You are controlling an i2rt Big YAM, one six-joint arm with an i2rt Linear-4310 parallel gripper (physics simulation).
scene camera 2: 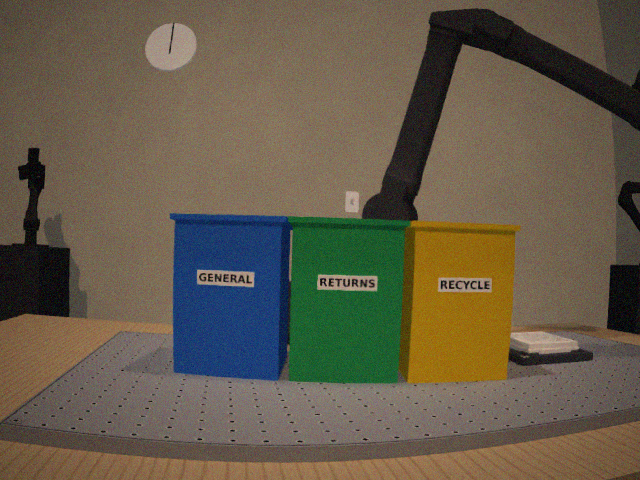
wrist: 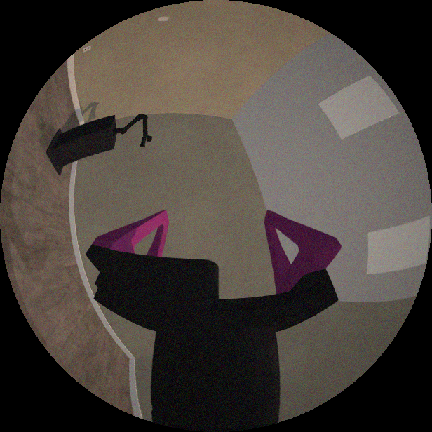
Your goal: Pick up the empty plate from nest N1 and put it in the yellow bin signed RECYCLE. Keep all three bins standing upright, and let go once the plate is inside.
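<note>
My gripper [wrist: 216, 215] is open, with its two magenta fingers wide apart and a wall behind them in the wrist view. In the scene view the gripper is out of frame, past the right edge. A white plate [scene camera 2: 543, 342] lies on a low black nest [scene camera 2: 566, 356] to the right of the bins; whether this nest is N1 cannot be read. The yellow bin signed RECYCLE [scene camera 2: 460, 330] stands upright at the right end of the row. The inside of the bin is hidden.
The green RETURNS bin [scene camera 2: 346, 335] and the blue GENERAL bin [scene camera 2: 227, 330] stand upright to the left of the yellow one, close together. All three stand on a grey perforated board [scene camera 2: 330, 413]. My arm [scene camera 2: 423, 113] rises behind the bins and reaches off to the right.
</note>
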